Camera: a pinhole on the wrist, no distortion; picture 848 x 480 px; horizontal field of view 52.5 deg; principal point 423.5 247.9 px. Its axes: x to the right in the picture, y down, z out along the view. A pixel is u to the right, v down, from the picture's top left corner.
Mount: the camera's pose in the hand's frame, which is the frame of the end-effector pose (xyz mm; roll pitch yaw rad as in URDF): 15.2 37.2 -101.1 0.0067 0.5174 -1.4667
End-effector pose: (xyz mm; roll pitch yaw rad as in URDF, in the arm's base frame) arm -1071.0 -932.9 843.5 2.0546 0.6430 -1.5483
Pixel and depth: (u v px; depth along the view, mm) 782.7 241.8 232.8
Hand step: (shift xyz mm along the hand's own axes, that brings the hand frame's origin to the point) 32.8 -161.7 53.1
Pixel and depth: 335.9 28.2 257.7
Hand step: -41.2 -73.7 135.5
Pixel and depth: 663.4 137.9 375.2
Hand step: -6.3 -243.0 172.9
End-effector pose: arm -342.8 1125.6 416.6 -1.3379 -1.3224 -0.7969
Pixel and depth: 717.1 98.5 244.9
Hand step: -8.6 -160.0 70.1
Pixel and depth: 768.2 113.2 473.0
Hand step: -20.2 -367.2 215.8
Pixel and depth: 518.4 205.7 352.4
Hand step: 17.3 -171.8 185.8
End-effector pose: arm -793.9 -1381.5 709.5 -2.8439 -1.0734 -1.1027
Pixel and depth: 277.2 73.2 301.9
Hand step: -37.0 -73.3 186.3
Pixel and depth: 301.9 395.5 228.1
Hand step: 61.4 -43.3 113.3
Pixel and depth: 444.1 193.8 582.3
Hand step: 6.1 -265.4 397.9
